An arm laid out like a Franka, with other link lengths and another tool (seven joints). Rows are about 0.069 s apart.
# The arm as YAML. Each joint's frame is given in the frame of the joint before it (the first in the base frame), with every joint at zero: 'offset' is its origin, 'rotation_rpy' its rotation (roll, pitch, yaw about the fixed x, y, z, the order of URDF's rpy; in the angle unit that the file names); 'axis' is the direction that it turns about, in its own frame. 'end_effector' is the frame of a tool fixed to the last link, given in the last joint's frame.
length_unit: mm
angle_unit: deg
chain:
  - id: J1
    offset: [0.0, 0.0, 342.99]
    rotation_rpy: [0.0, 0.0, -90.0]
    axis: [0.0, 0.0, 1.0]
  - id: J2
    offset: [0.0, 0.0, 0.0]
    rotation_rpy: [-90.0, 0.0, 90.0]
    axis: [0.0, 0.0, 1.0]
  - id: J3
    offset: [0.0, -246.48, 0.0]
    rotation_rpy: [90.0, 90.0, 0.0]
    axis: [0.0, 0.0, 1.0]
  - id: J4
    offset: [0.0, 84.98, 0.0]
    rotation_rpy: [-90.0, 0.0, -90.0]
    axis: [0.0, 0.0, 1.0]
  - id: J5
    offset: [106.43, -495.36, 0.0]
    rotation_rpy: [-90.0, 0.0, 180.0]
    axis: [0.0, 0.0, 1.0]
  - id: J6
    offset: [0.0, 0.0, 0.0]
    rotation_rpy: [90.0, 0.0, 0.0]
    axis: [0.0, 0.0, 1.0]
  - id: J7
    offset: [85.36, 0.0, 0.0]
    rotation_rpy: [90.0, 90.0, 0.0]
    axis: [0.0, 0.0, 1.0]
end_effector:
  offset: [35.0, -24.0, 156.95]
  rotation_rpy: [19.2, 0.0, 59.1]
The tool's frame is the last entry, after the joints.
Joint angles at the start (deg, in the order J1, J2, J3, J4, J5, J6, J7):
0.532 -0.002 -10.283 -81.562 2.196 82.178 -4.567
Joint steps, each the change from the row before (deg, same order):
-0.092 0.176 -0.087 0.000 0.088 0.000 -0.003
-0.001 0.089 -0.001 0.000 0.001 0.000 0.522
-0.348 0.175 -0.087 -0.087 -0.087 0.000 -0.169
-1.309 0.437 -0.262 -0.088 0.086 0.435 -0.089
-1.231 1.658 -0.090 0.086 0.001 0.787 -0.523
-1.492 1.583 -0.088 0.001 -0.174 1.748 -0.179
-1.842 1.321 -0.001 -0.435 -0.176 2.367 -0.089
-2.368 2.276 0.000 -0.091 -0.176 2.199 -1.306
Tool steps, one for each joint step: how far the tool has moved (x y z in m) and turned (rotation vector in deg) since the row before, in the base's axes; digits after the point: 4 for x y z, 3 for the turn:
0.0006 -0.0017 -0.0018 0.084 0.161 -0.163
0.0008 0.0002 -0.0009 0.007 0.108 -0.523
0.0002 -0.0050 -0.0028 -0.073 0.270 -0.278
0.0009 -0.0170 -0.0050 0.019 0.077 -1.487
0.0068 -0.0152 -0.0165 -0.136 0.787 -0.824
0.0077 -0.0195 -0.0159 -0.502 -0.080 -1.464
0.0065 -0.0232 -0.0168 -0.576 -0.499 -1.818
0.0057 -0.0302 -0.0249 -0.539 0.292 -1.092

